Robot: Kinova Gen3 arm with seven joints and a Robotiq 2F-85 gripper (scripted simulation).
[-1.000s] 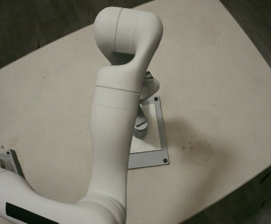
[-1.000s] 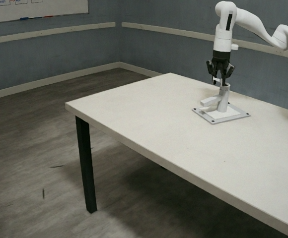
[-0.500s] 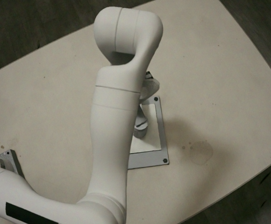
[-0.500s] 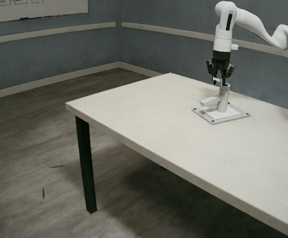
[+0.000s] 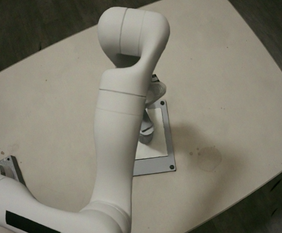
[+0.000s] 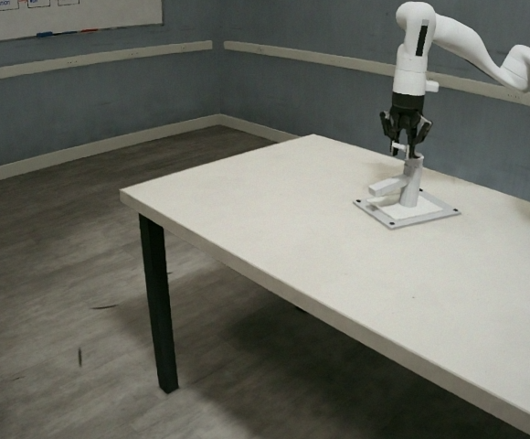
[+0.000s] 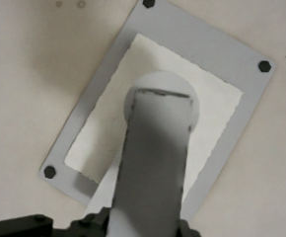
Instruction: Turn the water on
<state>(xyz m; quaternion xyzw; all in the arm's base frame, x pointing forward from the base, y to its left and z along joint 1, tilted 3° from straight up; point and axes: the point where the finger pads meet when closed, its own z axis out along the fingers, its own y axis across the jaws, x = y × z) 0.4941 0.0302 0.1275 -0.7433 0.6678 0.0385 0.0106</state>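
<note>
Now: the tap lever 50 mm to the right of my hand and 20 mm below it. Round my hand: tap 10 mm ahead, 50 mm to the right, 70 mm below; plate 10 mm ahead, 70 mm to the right, 170 mm below.
</note>
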